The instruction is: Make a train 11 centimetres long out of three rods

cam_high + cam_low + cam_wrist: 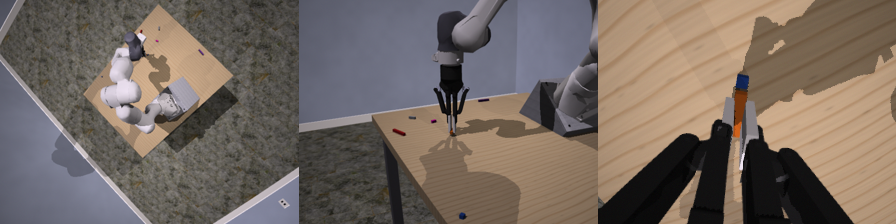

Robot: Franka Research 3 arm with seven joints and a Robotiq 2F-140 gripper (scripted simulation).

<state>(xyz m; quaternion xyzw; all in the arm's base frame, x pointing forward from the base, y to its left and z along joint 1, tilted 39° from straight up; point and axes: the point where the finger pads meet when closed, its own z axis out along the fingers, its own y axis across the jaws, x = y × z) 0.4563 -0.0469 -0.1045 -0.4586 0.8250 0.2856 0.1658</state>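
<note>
Now: the orange rod 3 cm below my hand. Round my hand: red rod 19 cm ahead, 9 cm to the right, 4 cm below; magenta rod 3 cm ahead, 16 cm to the right, 4 cm below; grey rod 10 cm ahead, 25 cm to the right, 4 cm below.
</note>
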